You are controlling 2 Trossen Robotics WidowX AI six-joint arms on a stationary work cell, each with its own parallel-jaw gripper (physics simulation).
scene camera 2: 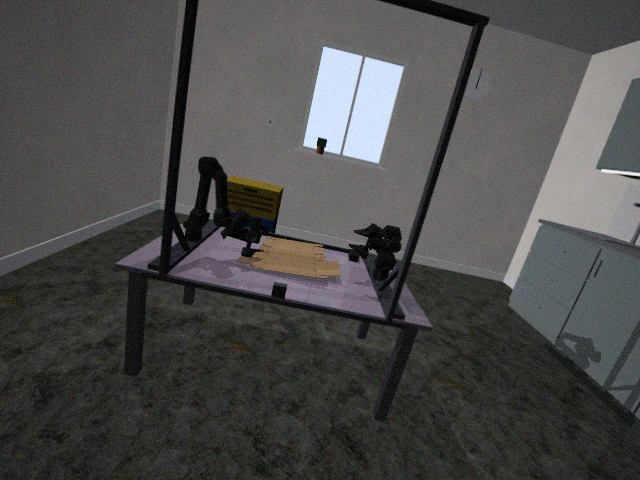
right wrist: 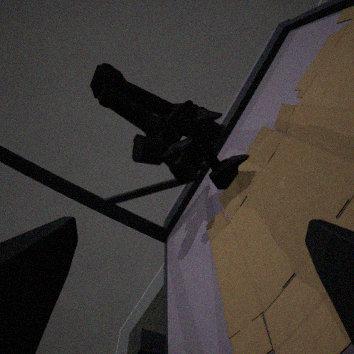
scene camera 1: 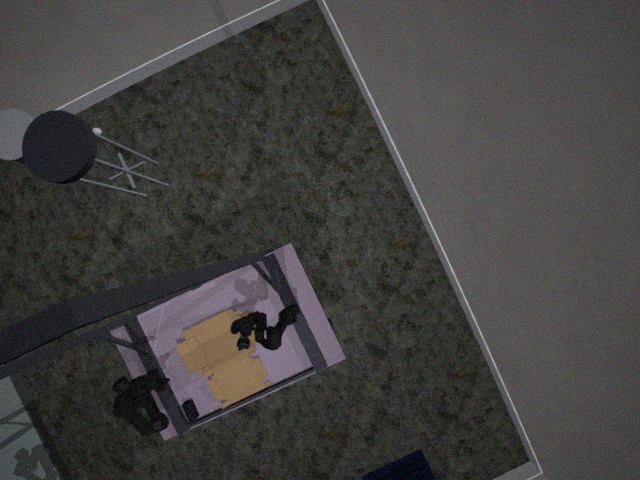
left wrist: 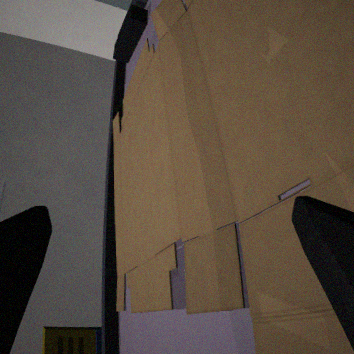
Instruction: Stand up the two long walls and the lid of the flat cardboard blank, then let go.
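Where they show: left gripper, between the fingertips: [scene camera 2: 265,241] [right wrist: 234,136] [left wrist: 172,213]; right gripper, between the fingertips: [scene camera 2: 351,238] [right wrist: 194,231] [scene camera 1: 163,380]; left arm's base, origin of its link: [scene camera 2: 192,239] [right wrist: 218,134] [scene camera 1: 293,310]; right arm's base, origin of its link: [scene camera 2: 379,278] [scene camera 1: 154,374].
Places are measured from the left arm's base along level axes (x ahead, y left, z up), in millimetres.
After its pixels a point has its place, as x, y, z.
The flat cardboard blank [scene camera 1: 237,379] @(478, 235, -6) [scene camera 2: 294,262] @(493, 6, -10) [left wrist: 270,100] @(414, 29, -15) [right wrist: 310,150] @(468, 73, -12) lies on the lilac table [scene camera 1: 330,343] @(-109, 278, -19) [scene camera 2: 351,299] @(751, -255, -19) [left wrist: 200,330] @(289, 140, -19) [right wrist: 182,300] @(387, -294, -19). Its long walls and lid look flat, with slots and small flaps along their edges. My left gripper [scene camera 1: 238,335] @(337, 31, 54) [scene camera 2: 258,242] @(337, 31, 54) [left wrist: 172,213] @(337, 31, 54) [right wrist: 234,136] @(337, 31, 54) is open and empty, low over the blank's edge at the left in scene camera 2. My right gripper [scene camera 1: 164,379] @(730, 8, 166) [scene camera 2: 352,239] @(730, 8, 166) [right wrist: 194,231] @(730, 8, 166) is open and empty, off the blank's opposite side and above the table. Whether the left fingers touch the cardboard cannot be told.
Dark frame posts [scene camera 2: 178,129] @(39, -379, 498) [scene camera 2: 439,155] @(878, -380, 602) rise at both sides of the table. A small black block [scene camera 1: 190,409] [scene camera 2: 279,290] shows at a table edge in each scene view. A yellow cabinet [scene camera 2: 255,196] [left wrist: 72,340] stands behind the table. A round stool [scene camera 1: 59,146] stands away from it.
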